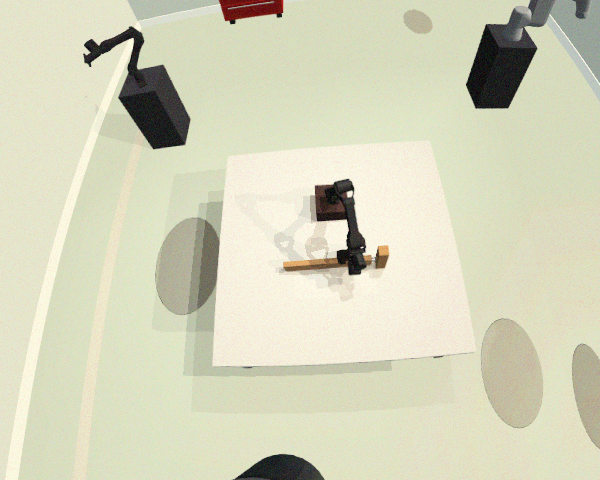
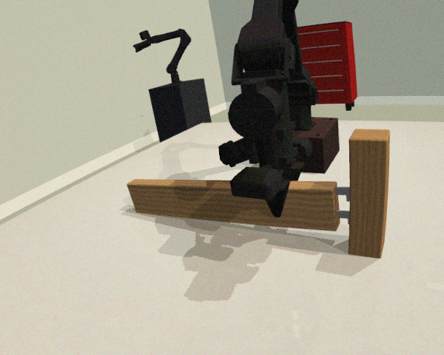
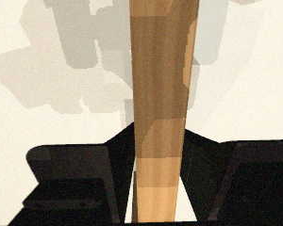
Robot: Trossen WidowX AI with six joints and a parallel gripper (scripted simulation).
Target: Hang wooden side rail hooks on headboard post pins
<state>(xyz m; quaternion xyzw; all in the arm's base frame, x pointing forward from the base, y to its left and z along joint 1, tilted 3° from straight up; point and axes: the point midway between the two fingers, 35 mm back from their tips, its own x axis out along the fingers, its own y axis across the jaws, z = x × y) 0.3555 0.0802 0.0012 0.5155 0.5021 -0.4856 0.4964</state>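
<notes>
The headboard post lies 14 cm to the left of my gripper tip and 4 cm above it.
</notes>
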